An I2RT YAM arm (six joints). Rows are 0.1 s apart.
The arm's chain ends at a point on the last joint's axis. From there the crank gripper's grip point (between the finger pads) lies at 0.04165 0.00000 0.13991 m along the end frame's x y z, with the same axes.
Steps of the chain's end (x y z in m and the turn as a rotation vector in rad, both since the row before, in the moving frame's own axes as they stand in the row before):
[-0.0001, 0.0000, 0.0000, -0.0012, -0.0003, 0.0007]
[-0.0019, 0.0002, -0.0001, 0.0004, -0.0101, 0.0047]
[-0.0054, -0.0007, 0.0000, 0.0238, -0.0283, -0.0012]
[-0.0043, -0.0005, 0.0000, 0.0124, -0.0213, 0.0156]
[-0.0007, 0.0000, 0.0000, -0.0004, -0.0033, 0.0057]
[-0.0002, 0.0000, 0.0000, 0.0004, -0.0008, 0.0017]
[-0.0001, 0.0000, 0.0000, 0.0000, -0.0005, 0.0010]
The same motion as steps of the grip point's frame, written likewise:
[-0.0001, 0.0002, 0.0000, -0.0012, -0.0003, 0.0007]
[-0.0033, 0.0003, 0.0003, 0.0004, -0.0101, 0.0047]
[-0.0094, -0.0041, 0.0011, 0.0238, -0.0283, -0.0012]
[-0.0073, -0.0016, 0.0008, 0.0124, -0.0213, 0.0156]
[-0.0012, 0.0003, 0.0001, -0.0004, -0.0033, 0.0057]
[-0.0003, 0.0000, 0.0000, 0.0004, -0.0008, 0.0017]
[-0.0002, 0.0000, 0.0000, 0.0000, -0.0005, 0.0010]

